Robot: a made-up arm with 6 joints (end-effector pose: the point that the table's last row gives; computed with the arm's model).
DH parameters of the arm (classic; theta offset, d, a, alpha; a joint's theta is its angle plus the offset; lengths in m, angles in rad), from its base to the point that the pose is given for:
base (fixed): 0 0.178 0 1.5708
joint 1: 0 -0.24 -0.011 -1.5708
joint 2: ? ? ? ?
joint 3: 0 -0.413 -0.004 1.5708
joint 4: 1.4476 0 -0.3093 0
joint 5: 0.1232 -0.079 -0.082 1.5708
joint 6: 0 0.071 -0.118 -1.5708
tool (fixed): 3.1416 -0.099 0 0
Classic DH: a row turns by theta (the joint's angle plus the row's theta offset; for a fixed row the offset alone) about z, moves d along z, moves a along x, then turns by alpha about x.
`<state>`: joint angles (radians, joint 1 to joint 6).
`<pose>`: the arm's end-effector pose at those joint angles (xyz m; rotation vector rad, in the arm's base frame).
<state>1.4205 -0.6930 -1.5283 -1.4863 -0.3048 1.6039</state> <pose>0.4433 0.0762 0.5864 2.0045 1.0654 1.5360</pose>
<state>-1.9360 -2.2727 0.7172 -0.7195 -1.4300 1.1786</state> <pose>0.2288 -0.0201 0.8653 1.8603 1.7246 1.7526</pose>
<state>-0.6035 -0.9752 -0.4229 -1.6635 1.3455 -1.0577</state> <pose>-0.0436 -0.3953 -0.0477 -0.6589 -0.5292 -1.1909</pose>
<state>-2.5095 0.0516 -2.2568 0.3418 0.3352 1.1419</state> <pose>-0.4385 0.3618 -0.3844 2.1699 1.3003 -1.2088</pose>
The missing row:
joint 2: 1.5708 -0.061 0.001 -1.5708
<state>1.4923 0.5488 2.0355 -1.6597 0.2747 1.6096</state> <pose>-0.2391 0.4135 0.5658 0.4882 -1.6088 -1.1683</pose>
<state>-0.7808 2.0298 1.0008 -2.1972 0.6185 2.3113</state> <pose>0.0280 0.5604 0.1789 -0.1359 2.0505 0.5310</pose>
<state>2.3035 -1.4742 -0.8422 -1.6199 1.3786 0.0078</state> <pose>0.3017 -0.3332 0.4326 2.3628 -1.9780 0.0826</pose>
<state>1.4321 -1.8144 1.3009 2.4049 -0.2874 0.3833</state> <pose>0.4079 0.2006 -0.0242 0.0989 0.1822 0.5222</pose>
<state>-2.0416 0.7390 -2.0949 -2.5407 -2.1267 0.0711</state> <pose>0.0901 0.3835 0.2020 2.0560 -0.0355 -1.0014</pose>
